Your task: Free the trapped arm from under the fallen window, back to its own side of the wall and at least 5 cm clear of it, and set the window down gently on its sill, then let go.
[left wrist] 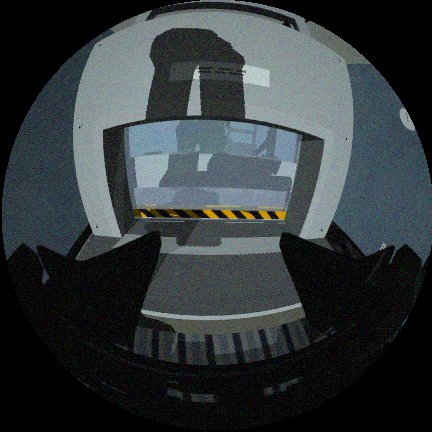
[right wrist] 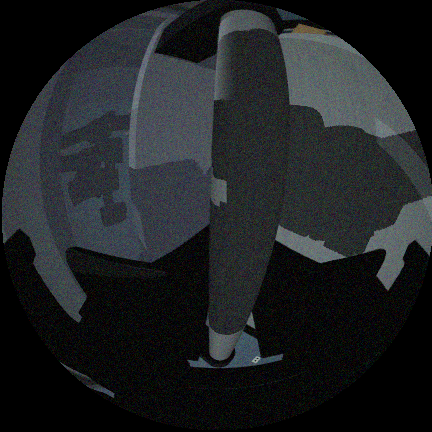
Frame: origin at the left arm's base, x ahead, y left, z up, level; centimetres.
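Where they show: left gripper, fingertip midpoint: [left wrist: 221, 239] [right wrist: 121, 186]; right gripper, fingertip midpoint: [left wrist: 210, 174].
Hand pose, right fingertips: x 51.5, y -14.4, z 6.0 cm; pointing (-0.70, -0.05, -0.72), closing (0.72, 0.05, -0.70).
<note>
After its pixels a point has its place.
In the left wrist view the window [left wrist: 210, 170] {x 48.1, y -14.6, z 7.7 cm} is a clear pane in the wall opening, with a yellow-and-black striped lower edge [left wrist: 210, 214] {x 48.1, y -14.9, z -0.7 cm} low over the grey sill [left wrist: 250, 229]. Whether this edge touches the sill I cannot tell. My left gripper [left wrist: 221, 239] {x 30.5, y -16.1, z 7.9 cm} is open and empty, on the near side of the pane, its dark fingers apart below the opening. In the right wrist view my right gripper [right wrist: 228, 229] {x 51.5, y -14.4, z 6.0 cm} is shut on a thick grey handle bar [right wrist: 250, 165]. How the bar joins the window is hidden.
The pale wall [left wrist: 300, 80] {x 42.0, y -26.0, z 24.5 cm} surrounds the opening, with dark arm-shaped shadows on it. The opening's side walls [left wrist: 306, 175] {x 45.3, y -30.6, z 9.5 cm} stand left and right of the pane. A slatted strip [left wrist: 225, 347] lies low in the left wrist view. Pale panels flank the handle bar in the right wrist view.
</note>
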